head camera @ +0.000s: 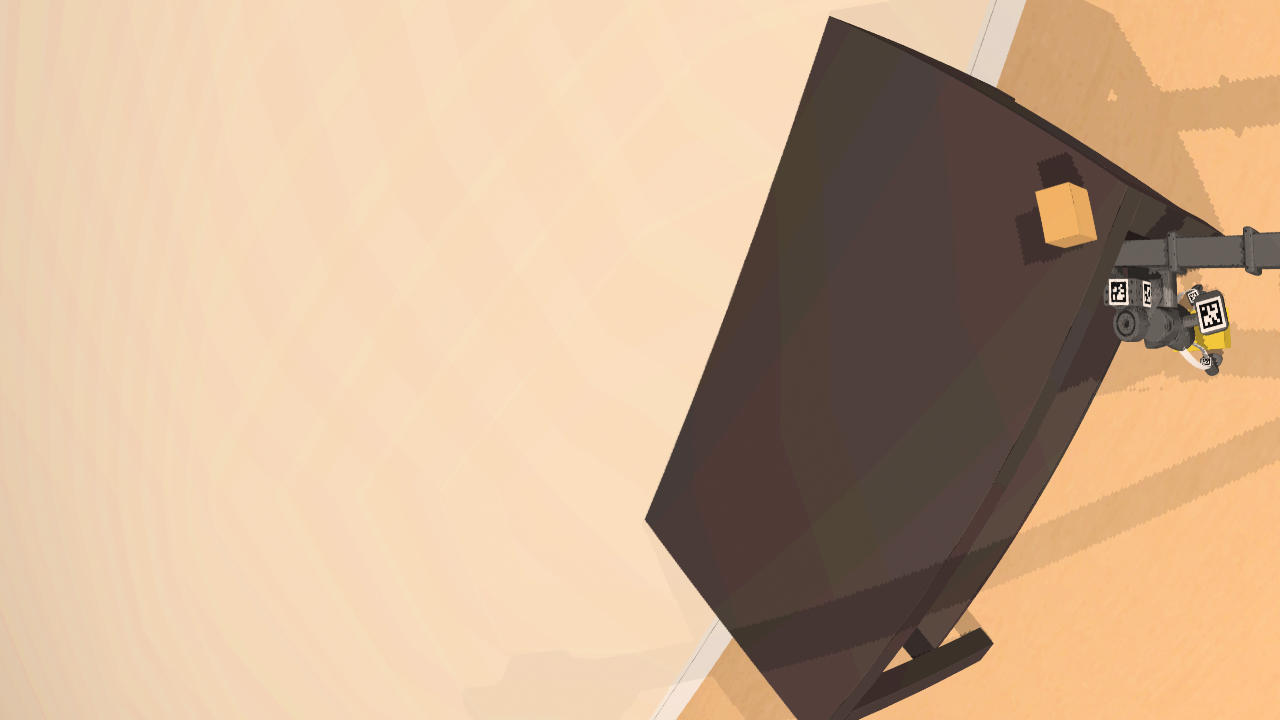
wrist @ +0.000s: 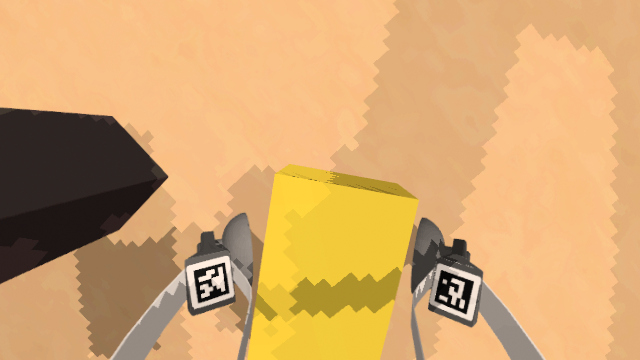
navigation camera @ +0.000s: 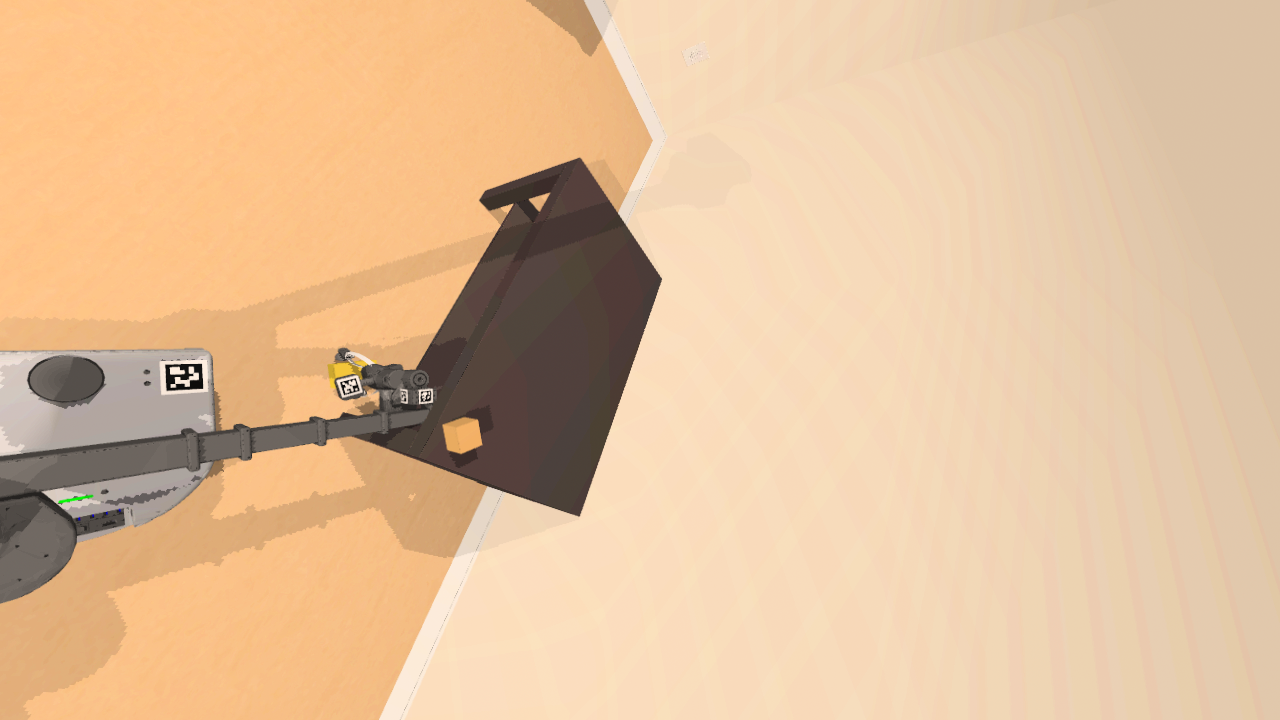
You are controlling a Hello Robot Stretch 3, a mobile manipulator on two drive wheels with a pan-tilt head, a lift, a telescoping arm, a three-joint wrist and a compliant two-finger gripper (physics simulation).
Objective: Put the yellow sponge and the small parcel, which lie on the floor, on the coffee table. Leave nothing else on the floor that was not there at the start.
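Frame: origin at the robot's base, x ahead, y left, z up, level; metres.
Where they show: gripper, fingertip midpoint: (wrist: 331, 241) (navigation camera: 346, 373); robot's base at its link origin: (navigation camera: 68, 376).
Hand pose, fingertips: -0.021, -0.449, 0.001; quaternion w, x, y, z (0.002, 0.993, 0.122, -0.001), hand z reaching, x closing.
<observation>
Things, the pixels of their centre, and the offset from my fingertips, as dx, dy, dz. "*": a spot on its surface instead. Level surfaces: height alone.
- yellow sponge at the middle of its body: (wrist: 327, 272) (head camera: 1201, 329) (navigation camera: 353, 373) +0.000, -0.010, +0.022
- coffee table at its surface level: dz +0.450
- small parcel at the middle of its body: (head camera: 1067, 215) (navigation camera: 462, 434) -0.110, -0.042, +0.475
- dark leg at a spot on its surface: (wrist: 75, 170) * -0.114, +0.019, +0.058
The yellow sponge (head camera: 1215, 338) (navigation camera: 339, 369) (wrist: 340, 235) lies on the floor beside the coffee table (head camera: 850, 358) (navigation camera: 554, 340). My gripper (head camera: 1204, 333) (navigation camera: 347, 371) (wrist: 331, 241) is low over it and partly open, with one finger on each side of the sponge. In the wrist view narrow gaps show between the sponge and both fingertips. The near end of the sponge runs out of the bottom of the wrist view. The small parcel (head camera: 1065, 214) (navigation camera: 462, 435), an orange-tan box, stands on the table top near its corner and front edge.
The dark leg (wrist: 75, 170) of the table reaches in from the left in the wrist view, close to the left finger. My arm (head camera: 1208, 250) (navigation camera: 286, 437) passes close by the table's edge and corner. My base (navigation camera: 134, 394) stands at the left in the navigation view. A wall (head camera: 358, 358) (navigation camera: 895, 358) rises behind the table.
</observation>
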